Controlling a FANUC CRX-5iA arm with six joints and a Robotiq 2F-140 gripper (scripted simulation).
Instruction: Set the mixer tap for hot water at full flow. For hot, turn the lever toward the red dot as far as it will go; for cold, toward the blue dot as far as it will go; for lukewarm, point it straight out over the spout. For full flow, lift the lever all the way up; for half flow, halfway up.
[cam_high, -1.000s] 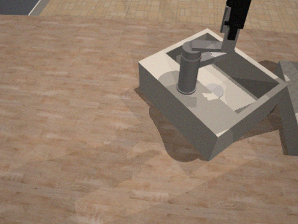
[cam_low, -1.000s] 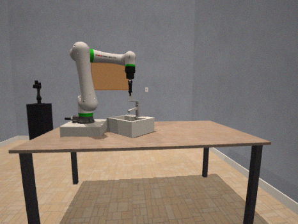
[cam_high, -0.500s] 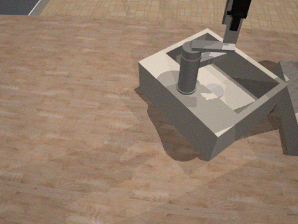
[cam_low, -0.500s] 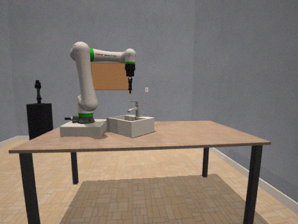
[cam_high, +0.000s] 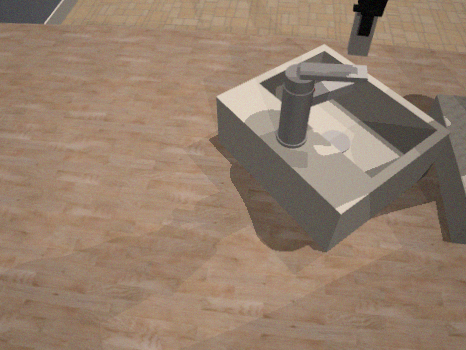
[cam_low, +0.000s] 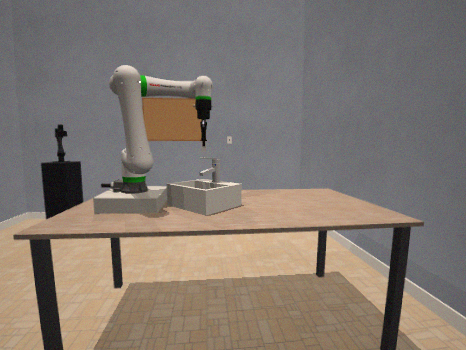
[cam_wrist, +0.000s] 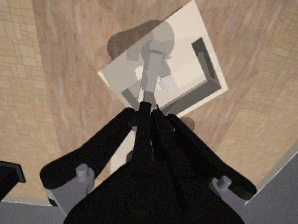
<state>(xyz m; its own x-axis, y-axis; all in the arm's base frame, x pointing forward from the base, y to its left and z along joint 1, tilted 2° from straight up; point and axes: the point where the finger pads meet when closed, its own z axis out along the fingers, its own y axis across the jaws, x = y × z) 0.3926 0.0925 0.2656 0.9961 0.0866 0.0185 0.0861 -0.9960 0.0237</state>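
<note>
Right now my hand is 3 cm short of the flat lever and 7 cm above it. Round my hand: sink basin: 8 cm to the right, 31 cm below; then grey mixer tap: 5 cm ahead, 1 cm to the right, 12 cm below.
</note>
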